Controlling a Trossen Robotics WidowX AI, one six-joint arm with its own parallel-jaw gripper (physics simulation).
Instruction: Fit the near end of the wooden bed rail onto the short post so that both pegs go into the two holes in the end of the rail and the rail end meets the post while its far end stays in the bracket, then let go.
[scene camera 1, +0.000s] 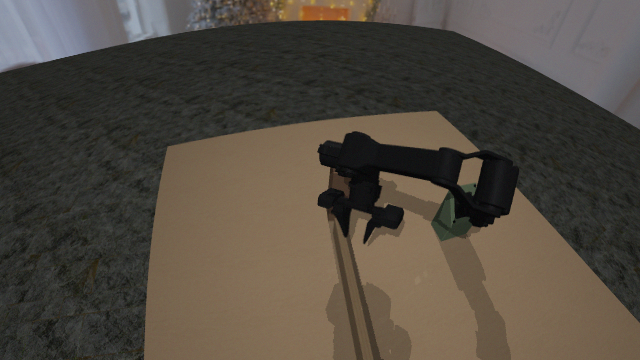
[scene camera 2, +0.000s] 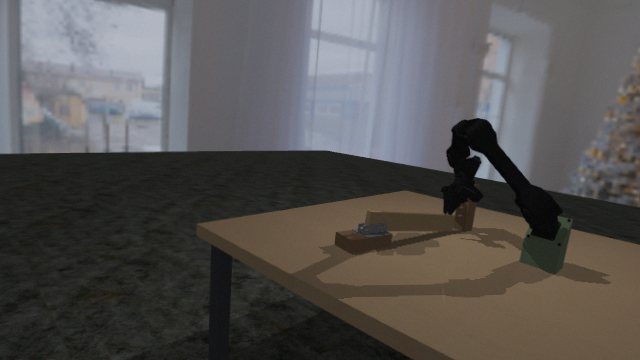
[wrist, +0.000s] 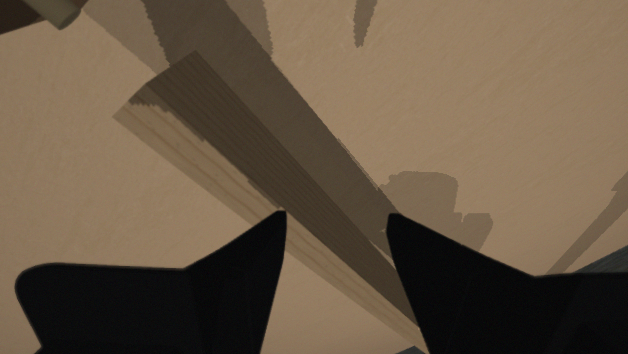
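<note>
The pale wooden rail runs from near the post to the bracket. The brown post stands upright; one peg shows in the wrist view, apart from the rail's near end. The grey-blue bracket sits on a brown block. The rail's far end is beside or in it; I cannot tell which. My gripper is partly open and empty, above the rail a short way from its near end, with the rail crossing diagonally beneath the fingers. The rail's end holes are hidden.
The green base mount of the arm stands on the table, to the right of the rail. The arm arches from it over the table beside the post. Arm shadows fall across the table and rail.
</note>
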